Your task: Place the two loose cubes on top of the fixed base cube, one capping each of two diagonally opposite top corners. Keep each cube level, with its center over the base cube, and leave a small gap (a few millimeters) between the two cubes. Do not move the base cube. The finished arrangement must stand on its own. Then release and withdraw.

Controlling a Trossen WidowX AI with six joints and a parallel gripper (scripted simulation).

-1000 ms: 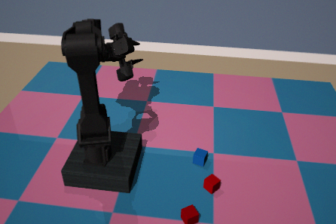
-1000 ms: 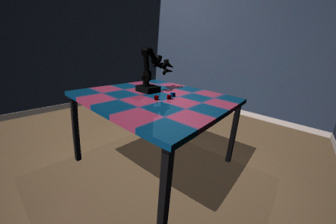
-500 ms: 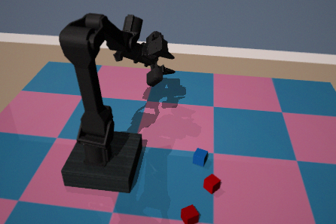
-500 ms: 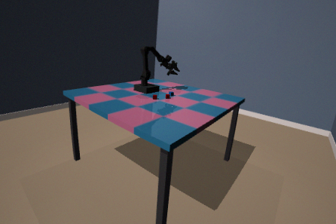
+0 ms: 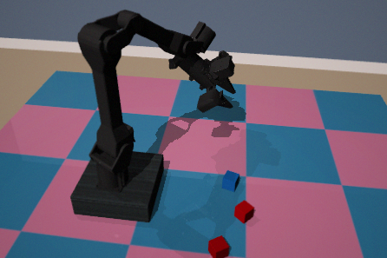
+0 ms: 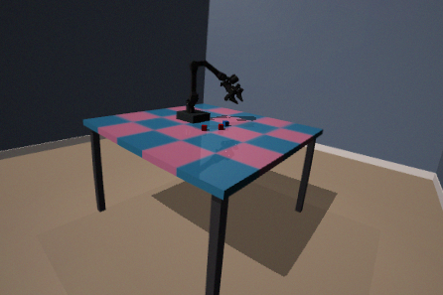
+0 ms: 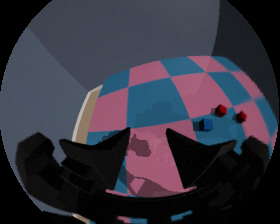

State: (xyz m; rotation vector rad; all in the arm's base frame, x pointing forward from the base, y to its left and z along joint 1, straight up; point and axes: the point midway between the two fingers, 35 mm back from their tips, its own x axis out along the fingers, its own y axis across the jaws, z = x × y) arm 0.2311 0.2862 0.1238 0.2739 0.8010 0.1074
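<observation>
Right now the blue cube is 3 cm ahead of my gripper tip, 18 cm to the right of it and 14 cm below it.
</observation>
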